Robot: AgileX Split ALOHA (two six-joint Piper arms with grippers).
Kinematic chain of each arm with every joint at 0, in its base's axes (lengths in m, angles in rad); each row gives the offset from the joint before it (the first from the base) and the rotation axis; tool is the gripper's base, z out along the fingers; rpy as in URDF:
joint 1: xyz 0 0 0.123 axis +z
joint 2: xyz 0 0 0 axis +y
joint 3: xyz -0.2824 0 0.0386 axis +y
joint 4: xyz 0.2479 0 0.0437 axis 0.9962 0 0.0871
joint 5: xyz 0 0 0 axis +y
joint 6: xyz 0.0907 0 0.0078 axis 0.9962 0 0.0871
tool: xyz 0 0 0 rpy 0 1.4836 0
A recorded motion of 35 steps. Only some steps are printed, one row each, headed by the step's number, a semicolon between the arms.
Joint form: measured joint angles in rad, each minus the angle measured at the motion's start. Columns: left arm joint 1, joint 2, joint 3, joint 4, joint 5, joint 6; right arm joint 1, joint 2, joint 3, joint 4, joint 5, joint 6.
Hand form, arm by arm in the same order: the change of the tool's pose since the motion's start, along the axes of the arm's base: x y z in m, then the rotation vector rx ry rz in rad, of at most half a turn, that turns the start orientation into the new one. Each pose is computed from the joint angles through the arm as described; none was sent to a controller.
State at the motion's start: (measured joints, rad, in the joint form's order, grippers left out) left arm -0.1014 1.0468 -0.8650 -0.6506 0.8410 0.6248; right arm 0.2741 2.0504 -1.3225 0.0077 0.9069 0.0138
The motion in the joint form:
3: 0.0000 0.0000 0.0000 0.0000 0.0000 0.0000; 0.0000 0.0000 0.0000 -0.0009 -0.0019 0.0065
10: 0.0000 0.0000 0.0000 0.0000 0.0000 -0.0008; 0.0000 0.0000 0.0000 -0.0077 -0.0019 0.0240
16: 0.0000 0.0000 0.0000 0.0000 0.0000 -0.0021; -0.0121 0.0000 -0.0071 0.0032 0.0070 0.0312
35: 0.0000 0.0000 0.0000 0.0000 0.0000 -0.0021; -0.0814 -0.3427 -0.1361 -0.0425 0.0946 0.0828
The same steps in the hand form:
3: 0.0000 0.0000 0.0000 0.0000 0.0000 0.0000; 0.0002 0.0000 0.0000 0.0000 -0.0019 -0.0060
10: 0.0000 0.0000 0.0000 -0.0004 0.0004 0.0005; 0.0003 -0.0005 0.0000 -0.0049 -0.0033 -0.0194
16: 0.0000 0.0000 0.0000 -0.0012 0.0011 0.0014; 0.0021 -0.0040 0.0015 0.0032 0.0010 -0.0451
35: 0.0000 0.0000 0.0000 -0.0012 0.0011 0.0014; -0.0088 -0.0365 0.1627 0.0677 -0.3799 -0.1463

